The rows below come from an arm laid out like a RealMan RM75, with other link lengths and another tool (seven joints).
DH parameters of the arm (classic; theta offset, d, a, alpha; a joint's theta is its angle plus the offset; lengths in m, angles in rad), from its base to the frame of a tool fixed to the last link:
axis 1: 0 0.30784 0 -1.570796
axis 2: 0 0 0 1.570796
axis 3: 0 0.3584 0 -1.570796
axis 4: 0 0 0 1.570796
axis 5: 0 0.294 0 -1.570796
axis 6: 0 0 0 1.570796
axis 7: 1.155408 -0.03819 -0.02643 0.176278
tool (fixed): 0 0.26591 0 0
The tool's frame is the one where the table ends.
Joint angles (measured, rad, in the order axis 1, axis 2, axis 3, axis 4, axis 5, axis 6, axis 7), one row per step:
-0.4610, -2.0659, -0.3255, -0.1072, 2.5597, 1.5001, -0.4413
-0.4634, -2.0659, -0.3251, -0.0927, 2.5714, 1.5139, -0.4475
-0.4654, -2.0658, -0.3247, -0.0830, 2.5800, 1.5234, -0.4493
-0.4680, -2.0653, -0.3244, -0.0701, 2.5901, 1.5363, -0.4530
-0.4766, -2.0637, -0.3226, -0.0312, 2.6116, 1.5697, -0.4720
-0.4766, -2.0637, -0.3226, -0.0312, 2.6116, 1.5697, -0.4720
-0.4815, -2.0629, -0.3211, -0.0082, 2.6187, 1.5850, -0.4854
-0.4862, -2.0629, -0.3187, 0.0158, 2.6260, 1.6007, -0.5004
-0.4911, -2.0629, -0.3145, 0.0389, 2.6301, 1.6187, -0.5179
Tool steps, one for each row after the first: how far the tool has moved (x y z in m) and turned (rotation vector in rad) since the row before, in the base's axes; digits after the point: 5 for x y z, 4 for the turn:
-0.00064, -0.00115, 0.00154, -0.0072, 0.0044, -0.0108
-0.00012, -0.00084, 0.00100, -0.0041, 0.0045, -0.0095
-0.00043, -0.00087, 0.00179, -0.0052, 0.0047, -0.0110
-0.00262, -0.00060, 0.00605, -0.0160, 0.0112, -0.0210
0.00000, 0.00000, 0.00000, 0.0000, 0.0000, 0.0000
-0.00254, 0.00072, 0.00389, -0.0076, 0.0068, -0.0051
-0.00251, 0.00038, 0.00350, -0.0098, 0.0064, -0.0042
-0.00183, 0.00044, 0.00387, -0.0108, 0.0022, -0.0039

